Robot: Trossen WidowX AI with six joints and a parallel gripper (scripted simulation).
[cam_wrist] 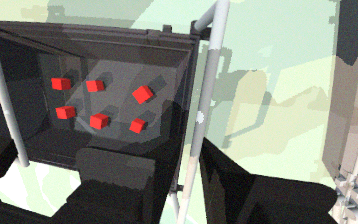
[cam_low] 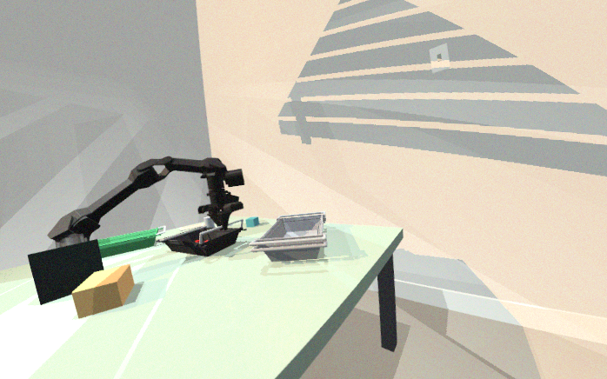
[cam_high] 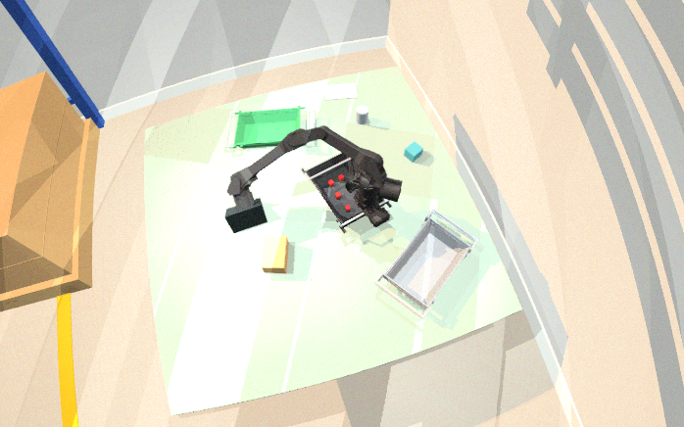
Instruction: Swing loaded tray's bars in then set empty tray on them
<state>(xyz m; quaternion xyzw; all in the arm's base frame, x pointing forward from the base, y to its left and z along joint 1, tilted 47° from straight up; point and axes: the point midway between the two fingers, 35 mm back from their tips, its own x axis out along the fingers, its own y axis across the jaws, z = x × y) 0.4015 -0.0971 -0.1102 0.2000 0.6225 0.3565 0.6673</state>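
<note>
The green tray is 240 mm behind my gripper tip, 530 mm to the left of it and 30 mm below it. The rest, counted from my gripper tip: grey cylinder 160 mm ahead, 480 mm to the left, 40 mm below; tan block 350 mm behind, 30 mm to the right, 50 mm below; teal cube 290 mm ahead, 230 mm to the left, 60 mm below.
</note>
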